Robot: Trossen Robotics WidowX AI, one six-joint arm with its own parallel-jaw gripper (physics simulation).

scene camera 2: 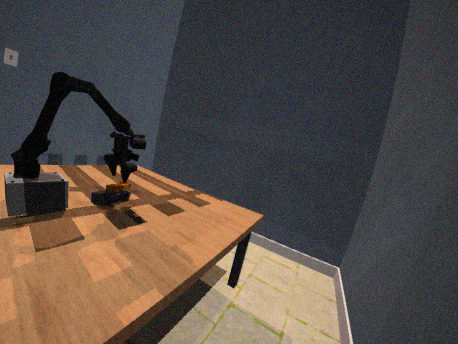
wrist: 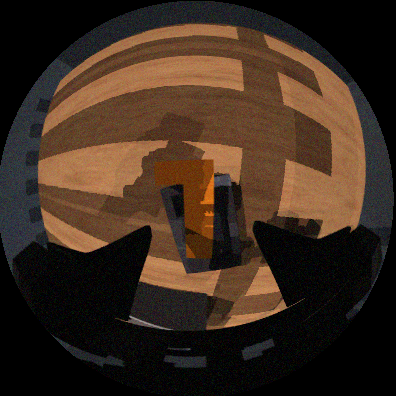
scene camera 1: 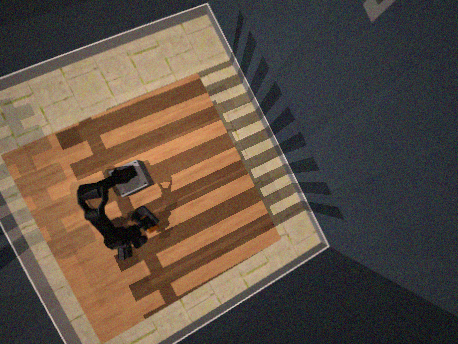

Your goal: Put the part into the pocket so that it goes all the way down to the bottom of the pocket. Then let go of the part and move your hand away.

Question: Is my gripper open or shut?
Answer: Open.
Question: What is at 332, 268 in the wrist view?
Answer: My gripper.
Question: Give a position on a dark pocket block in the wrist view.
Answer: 226, 253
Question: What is my gripper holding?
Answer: Nothing.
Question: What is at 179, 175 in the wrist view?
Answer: An orange part.
